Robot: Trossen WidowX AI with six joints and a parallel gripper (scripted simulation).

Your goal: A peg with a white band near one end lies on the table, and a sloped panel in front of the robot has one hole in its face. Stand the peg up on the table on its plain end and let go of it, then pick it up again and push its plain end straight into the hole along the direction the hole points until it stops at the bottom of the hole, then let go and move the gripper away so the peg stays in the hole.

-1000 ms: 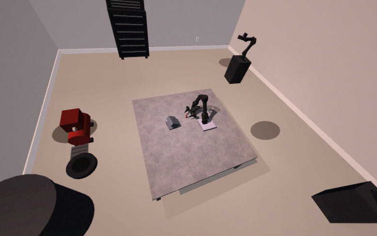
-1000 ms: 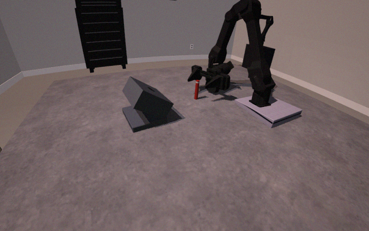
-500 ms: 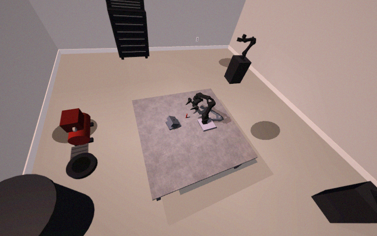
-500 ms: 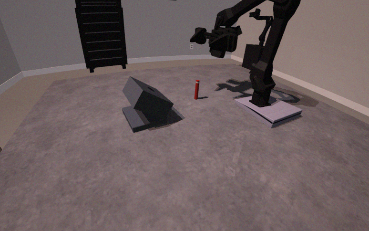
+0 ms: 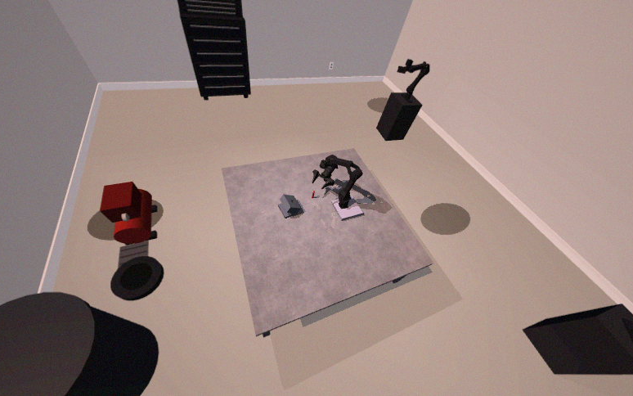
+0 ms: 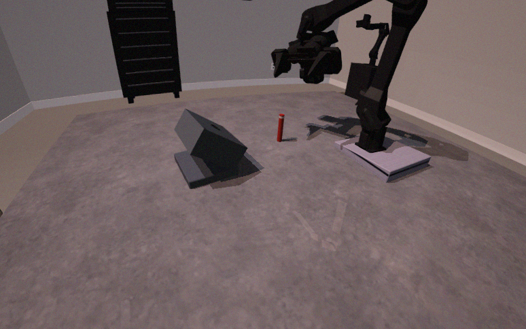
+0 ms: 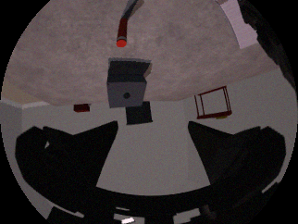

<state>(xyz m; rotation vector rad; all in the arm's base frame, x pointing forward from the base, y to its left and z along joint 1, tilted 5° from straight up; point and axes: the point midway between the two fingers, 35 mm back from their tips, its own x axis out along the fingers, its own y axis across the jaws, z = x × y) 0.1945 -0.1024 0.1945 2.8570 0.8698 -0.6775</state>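
Now: the red peg 40 mm to the right of my gripper tip and 130 mm below it. Round my gripper tip: grey base plate (220 mm ahead, 40 mm to the left, 180 mm below); then dark sloped panel (200 mm ahead, 40 mm to the left, 120 mm below).
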